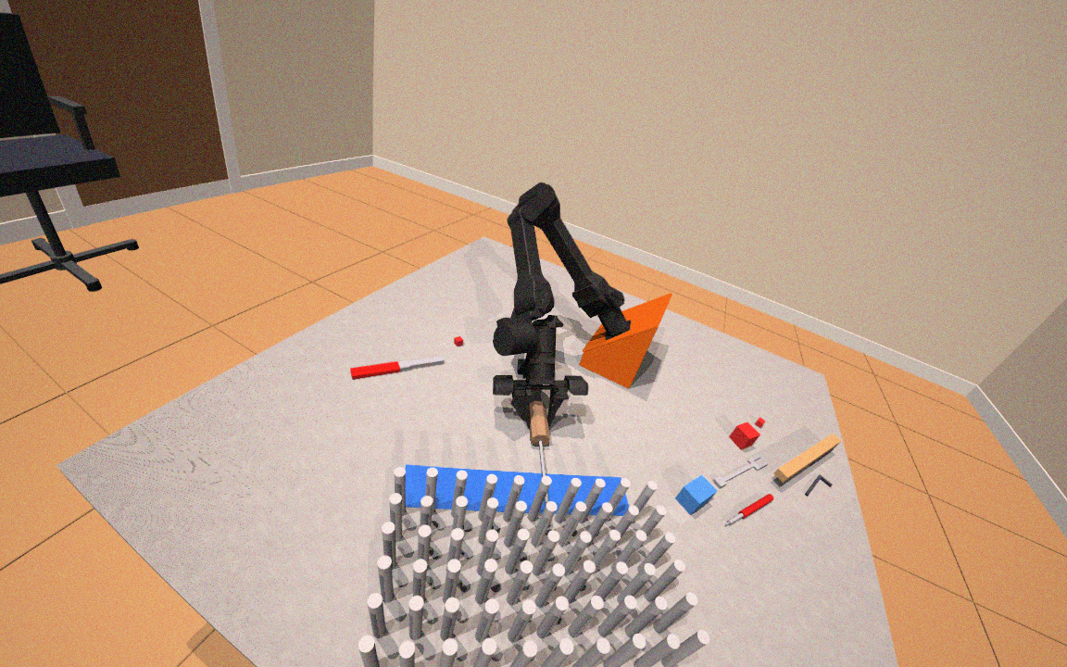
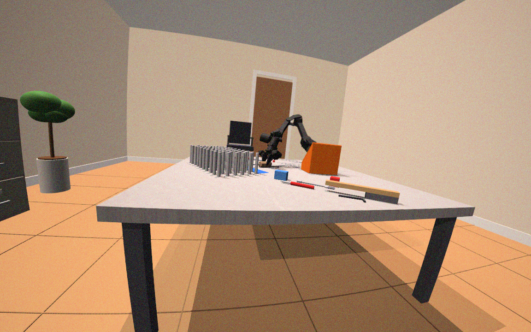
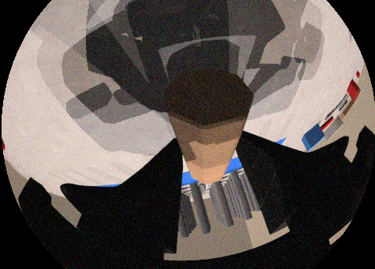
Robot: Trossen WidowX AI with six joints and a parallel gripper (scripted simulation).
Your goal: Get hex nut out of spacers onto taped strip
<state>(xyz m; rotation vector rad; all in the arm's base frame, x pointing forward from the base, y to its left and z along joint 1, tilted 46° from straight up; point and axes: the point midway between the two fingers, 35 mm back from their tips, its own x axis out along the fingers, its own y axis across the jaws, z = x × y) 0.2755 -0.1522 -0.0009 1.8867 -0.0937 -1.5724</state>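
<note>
The hook tool lies 90 mm ahead of my gripper tip and 40 mm to the left of it. The rest, counted from my gripper tip: blue cube: 330 mm to the left, 20 mm ahead, 10 mm above; red screwdriver: 430 mm to the left, 20 mm ahead, 10 mm below; blue taped strip: 150 mm ahead, 10 mm to the left, 10 mm below.
</note>
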